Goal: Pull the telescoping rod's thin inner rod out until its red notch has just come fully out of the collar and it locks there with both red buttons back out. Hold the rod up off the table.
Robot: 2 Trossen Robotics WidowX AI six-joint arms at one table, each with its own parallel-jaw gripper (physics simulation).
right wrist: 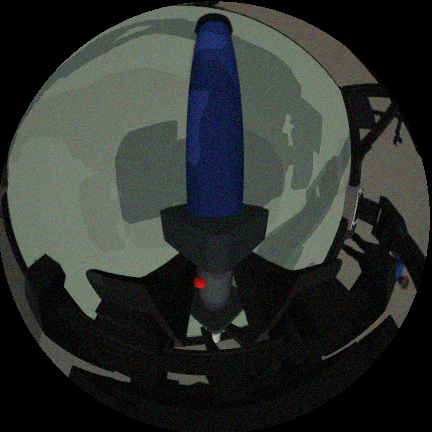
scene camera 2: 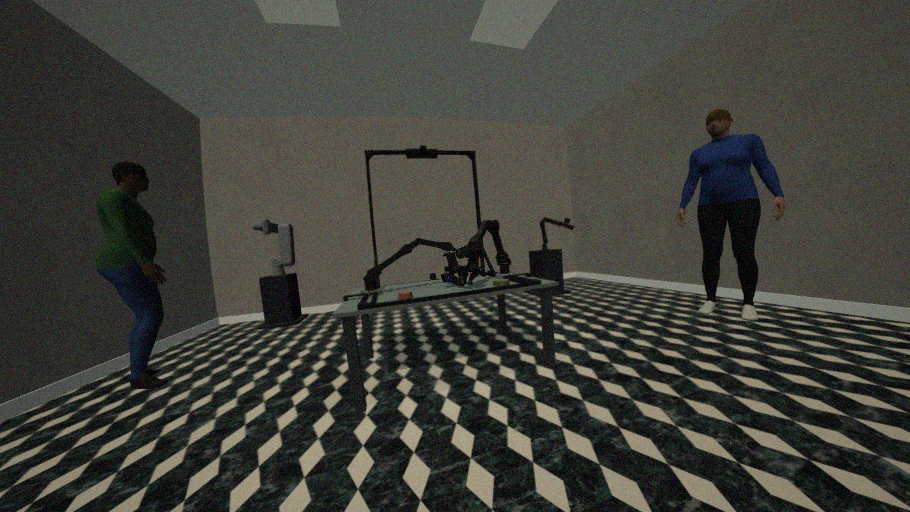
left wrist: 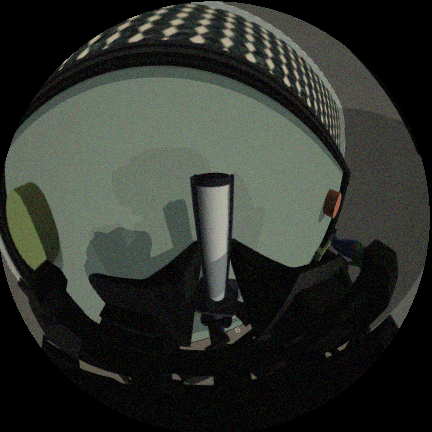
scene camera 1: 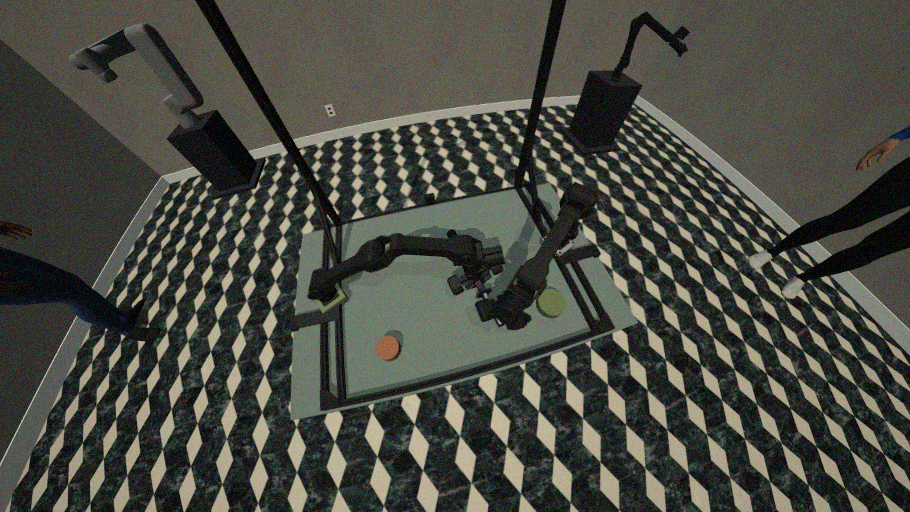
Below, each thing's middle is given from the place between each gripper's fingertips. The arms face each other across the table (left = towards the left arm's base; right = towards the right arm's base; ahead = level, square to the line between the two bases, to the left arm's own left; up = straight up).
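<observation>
Thin inner rod (left wrist: 212, 193), my right gripper 10 mm to the left of it, 20 mm below it, 30 mm past it. Telescoping rod (right wrist: 214, 229), from my right hand 20 mm above, 20 mm to the right, 40 mm behind.
Thin inner rod, from my left hand 20 mm to the right, 150 mm behind. Telescoping rod, from my left hand 10 mm above, 30 mm to the right, 160 mm behind.
</observation>
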